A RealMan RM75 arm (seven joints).
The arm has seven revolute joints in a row. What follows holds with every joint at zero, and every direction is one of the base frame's.
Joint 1 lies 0.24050 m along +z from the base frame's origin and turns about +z.
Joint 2 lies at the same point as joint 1 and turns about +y.
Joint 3 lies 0.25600 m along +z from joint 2 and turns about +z.
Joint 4 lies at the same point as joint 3 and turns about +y.
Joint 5 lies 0.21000 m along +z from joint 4 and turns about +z.
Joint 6 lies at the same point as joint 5 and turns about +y.
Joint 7 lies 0.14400 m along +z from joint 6 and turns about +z.
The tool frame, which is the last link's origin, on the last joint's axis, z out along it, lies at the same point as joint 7; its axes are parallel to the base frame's.
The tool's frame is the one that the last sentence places.
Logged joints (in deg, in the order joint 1, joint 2, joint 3, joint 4, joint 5, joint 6, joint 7), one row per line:
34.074 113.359 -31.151 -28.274 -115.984 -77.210 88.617
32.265 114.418 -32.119 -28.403 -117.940 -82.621 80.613
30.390 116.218 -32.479 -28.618 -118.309 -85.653 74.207
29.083 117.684 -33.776 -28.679 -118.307 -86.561 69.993
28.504 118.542 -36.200 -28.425 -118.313 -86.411 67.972
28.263 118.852 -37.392 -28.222 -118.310 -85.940 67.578
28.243 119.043 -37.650 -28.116 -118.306 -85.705 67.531
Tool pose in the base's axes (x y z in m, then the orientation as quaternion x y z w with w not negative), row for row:
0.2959 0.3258 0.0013 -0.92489 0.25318 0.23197 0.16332
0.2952 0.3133 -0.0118 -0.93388 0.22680 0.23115 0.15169
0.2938 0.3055 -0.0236 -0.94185 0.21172 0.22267 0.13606
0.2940 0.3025 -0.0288 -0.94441 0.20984 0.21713 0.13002
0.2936 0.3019 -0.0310 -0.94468 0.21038 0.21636 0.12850
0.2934 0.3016 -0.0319 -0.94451 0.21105 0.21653 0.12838
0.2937 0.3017 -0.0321 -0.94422 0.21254 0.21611 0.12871
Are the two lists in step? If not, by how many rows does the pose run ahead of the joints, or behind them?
The pose runs 2 rows ahead of the joints: the pose in row i belongs to the joints in row i + 2.
